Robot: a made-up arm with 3 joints.
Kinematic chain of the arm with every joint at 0, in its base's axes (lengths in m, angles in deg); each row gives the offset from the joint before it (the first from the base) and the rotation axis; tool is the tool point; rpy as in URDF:
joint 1: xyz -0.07 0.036 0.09 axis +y
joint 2: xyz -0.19 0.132 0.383 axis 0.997 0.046 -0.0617
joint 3: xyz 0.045 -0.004 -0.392 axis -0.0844 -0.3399 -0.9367
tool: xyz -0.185 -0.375 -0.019 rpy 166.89 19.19 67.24
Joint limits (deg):
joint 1: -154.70..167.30
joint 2: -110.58..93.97
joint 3: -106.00..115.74
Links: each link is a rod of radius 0.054 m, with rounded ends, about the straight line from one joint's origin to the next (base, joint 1, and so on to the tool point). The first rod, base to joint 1, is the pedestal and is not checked.
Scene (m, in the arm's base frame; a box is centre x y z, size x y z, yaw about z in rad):
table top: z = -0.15
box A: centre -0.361 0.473 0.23 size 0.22 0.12 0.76 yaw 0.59
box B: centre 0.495 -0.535 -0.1 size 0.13 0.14 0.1 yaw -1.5
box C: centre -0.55 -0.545 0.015 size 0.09 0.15 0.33 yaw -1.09
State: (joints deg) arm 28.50 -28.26 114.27
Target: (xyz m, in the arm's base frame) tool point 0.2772 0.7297 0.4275
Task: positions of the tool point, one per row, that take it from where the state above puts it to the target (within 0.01 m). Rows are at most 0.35 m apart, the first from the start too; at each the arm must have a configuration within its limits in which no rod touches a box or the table.
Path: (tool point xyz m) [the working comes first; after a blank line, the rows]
Joints at the target: 120.92 48.42 99.49
Straight joint move there: touches box A.

1: -0.5528 -0.0102 0.2985
2: -0.4023 -0.1180 0.5043
3: -0.1698 -0.2314 0.5631
4: 0.0343 -0.3234 0.4606
5: 0.1187 -0.3707 0.2576
6: 0.0551 -0.3589 0.0584
7: 0.0490 -0.2911 0.2810
8: 0.0454 -0.1091 0.4879
9: 0.0797 0.1680 0.6065
10: 0.1641 0.4747 0.5877
11: 0.2772 0.7297 0.4275

